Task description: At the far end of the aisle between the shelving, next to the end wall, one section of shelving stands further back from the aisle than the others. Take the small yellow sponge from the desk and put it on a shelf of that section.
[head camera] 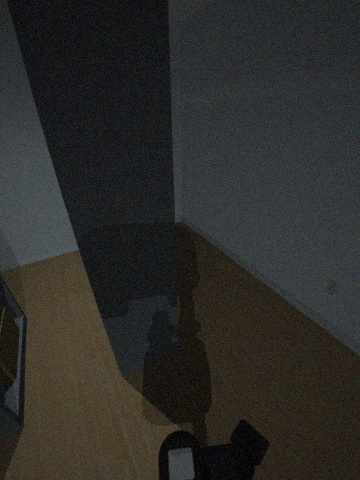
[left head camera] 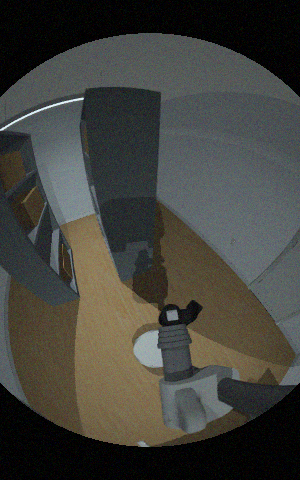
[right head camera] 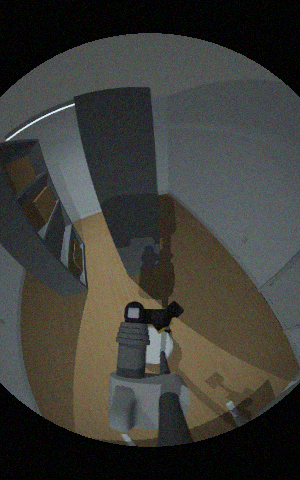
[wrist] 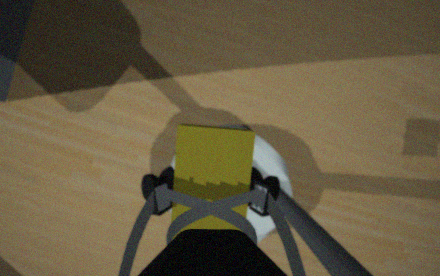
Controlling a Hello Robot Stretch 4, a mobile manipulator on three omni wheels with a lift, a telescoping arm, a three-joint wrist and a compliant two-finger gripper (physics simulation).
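Frame: origin at the robot's base, x left, y ahead, z down, level; metres.
Seen in the pictures: gripper, fingertip midpoint: [wrist: 210,182]; robot's base, origin of the base link: [left head camera: 153,347] [right head camera: 152,344].
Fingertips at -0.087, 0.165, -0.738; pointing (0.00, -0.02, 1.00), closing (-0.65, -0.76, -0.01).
Observation:
Pixels of each thing's top centre, then the offset from my fingertips to it, as dx, dy, dz. "spot": a spot on its surface instead. Level surfaces: height alone.
- yellow sponge, middle of its top: [wrist: 211,189] -0.002, +0.002, -0.037
- tall dark shelving unit, surface spot: [head camera: 125,150] spot: +0.209, +0.798, -0.665
- wooden aisle floor, its level: dz +0.766
The yellow sponge [wrist: 214,155] is between the two fingertips of my gripper [wrist: 210,182] in the wrist view, with a fingertip pressed on each side. The gripper is shut on it, held above the floor and the robot's white base. A small yellow edge of the sponge [right head camera: 165,327] shows below the dark wrist in the right head view. A tall dark shelving unit [head camera: 125,150] [left head camera: 125,150] [right head camera: 120,150] stands ahead, its plain end panel facing me. Another shelving unit [left head camera: 37,270] [right head camera: 40,265] stands at the left, with boxes on its shelves. I cannot tell which section stands further back.
The wooden aisle floor [head camera: 60,310] [left head camera: 95,280] [right head camera: 100,270] runs between the two units to the pale end wall [left head camera: 65,175] [right head camera: 75,180]. A grey wall [head camera: 280,150] [left head camera: 225,175] [right head camera: 225,175] stands at the right. Robot shadows fall on the near panel and floor.

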